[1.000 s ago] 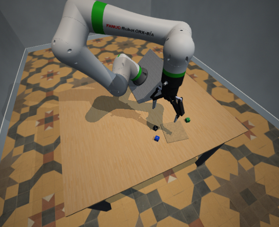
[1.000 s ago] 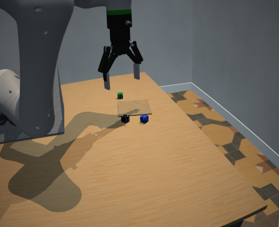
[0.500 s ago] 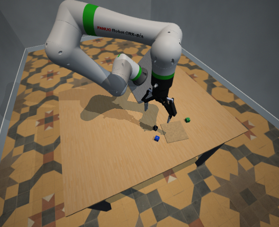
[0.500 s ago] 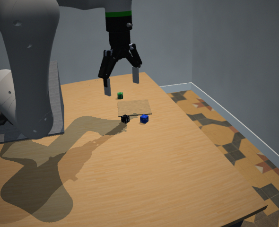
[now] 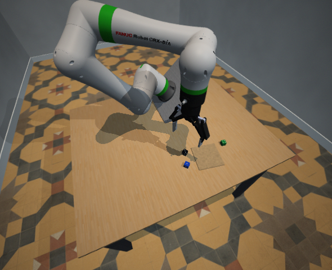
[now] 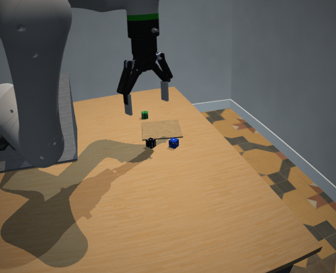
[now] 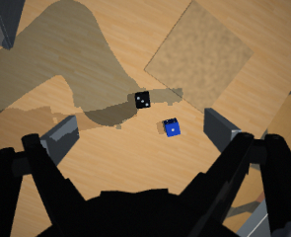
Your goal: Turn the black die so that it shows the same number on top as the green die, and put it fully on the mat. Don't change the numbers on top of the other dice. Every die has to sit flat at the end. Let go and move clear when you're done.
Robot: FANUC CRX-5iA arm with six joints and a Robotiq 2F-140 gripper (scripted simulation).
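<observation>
Now: the black die 14 cm below my hand. Also, from my hand: green die: 3 cm ahead, 23 cm to the left, 14 cm below; tan mat: 6 cm ahead, 10 cm to the left, 15 cm below; blue die: 7 cm ahead, 3 cm to the right, 14 cm below.
</observation>
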